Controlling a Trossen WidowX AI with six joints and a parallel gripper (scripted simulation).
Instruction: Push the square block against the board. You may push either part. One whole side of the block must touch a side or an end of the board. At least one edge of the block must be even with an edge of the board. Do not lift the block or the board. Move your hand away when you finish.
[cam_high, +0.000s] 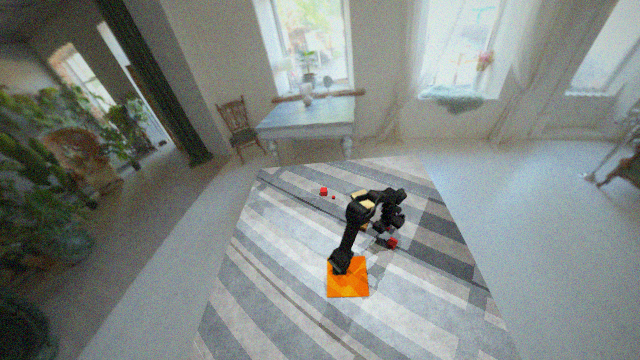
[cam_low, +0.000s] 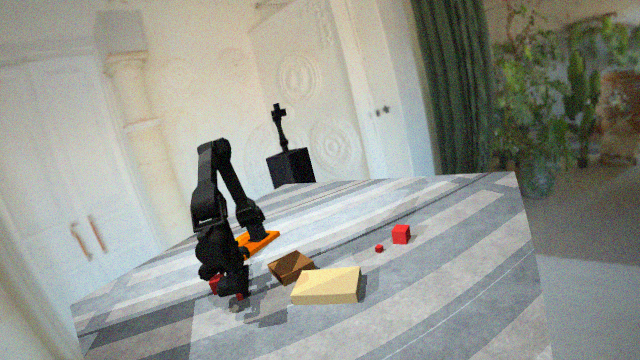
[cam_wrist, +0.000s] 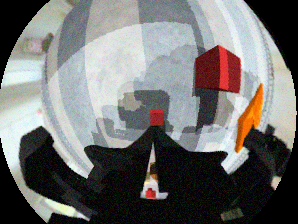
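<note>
The orange-brown square block lies 14 cm to the left of my gripper tip, 4 cm ahead of it and 1 cm above it. Round my gripper tip: pale yellow board (19 cm ahead, 10 cm to the left, 1 cm above).
</note>
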